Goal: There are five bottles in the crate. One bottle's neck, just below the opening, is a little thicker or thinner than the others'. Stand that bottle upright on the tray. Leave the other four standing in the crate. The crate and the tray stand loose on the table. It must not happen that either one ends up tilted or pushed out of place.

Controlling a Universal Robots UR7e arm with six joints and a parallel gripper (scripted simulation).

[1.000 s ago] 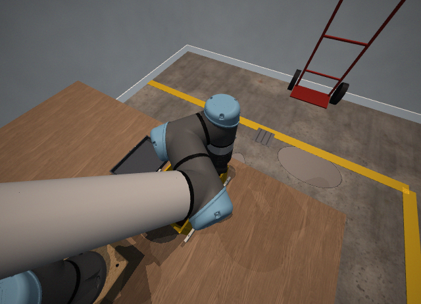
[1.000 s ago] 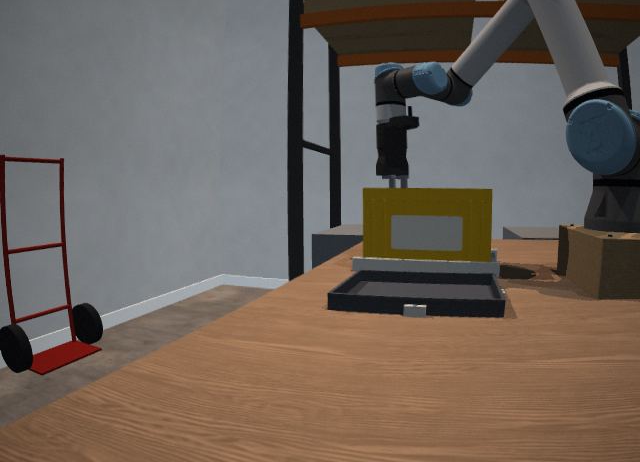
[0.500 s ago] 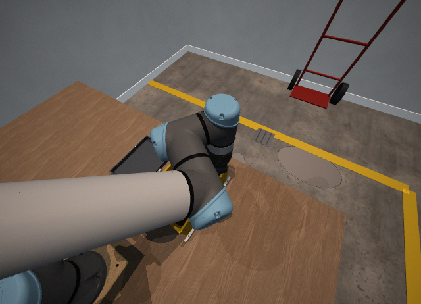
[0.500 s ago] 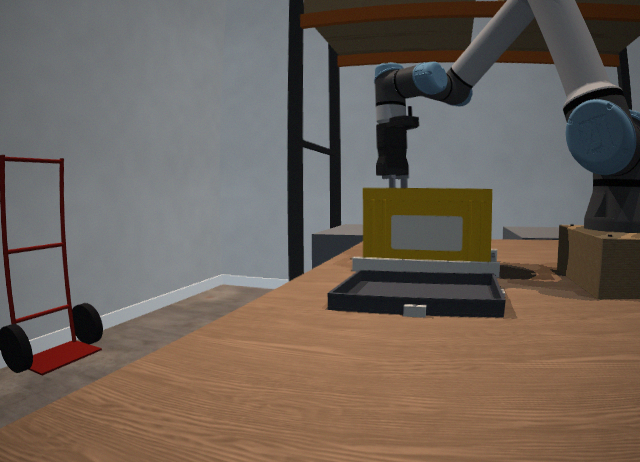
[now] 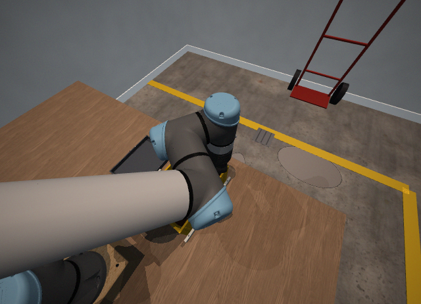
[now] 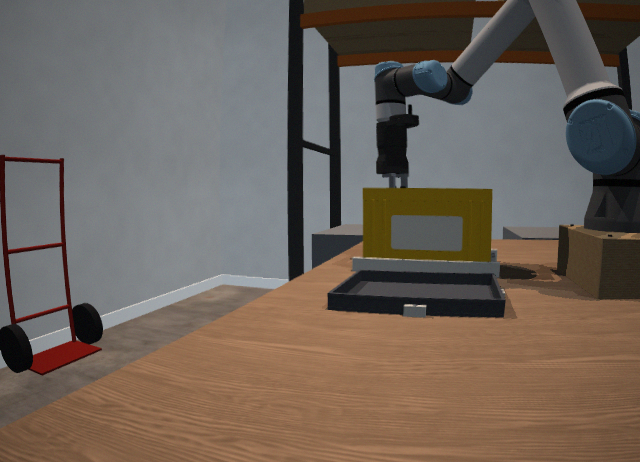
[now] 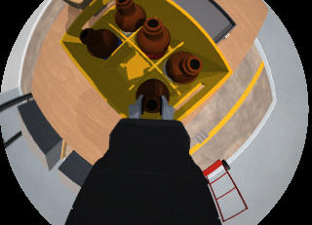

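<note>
Right now my hand is 9 cm past the yellow crate, 5 cm to the right of it and 8 cm above it. Also, from my hand: glass bottle 18 cm behind, 8 cm below; then dark tray 11 cm behind, 34 cm to the left, 15 cm below.
</note>
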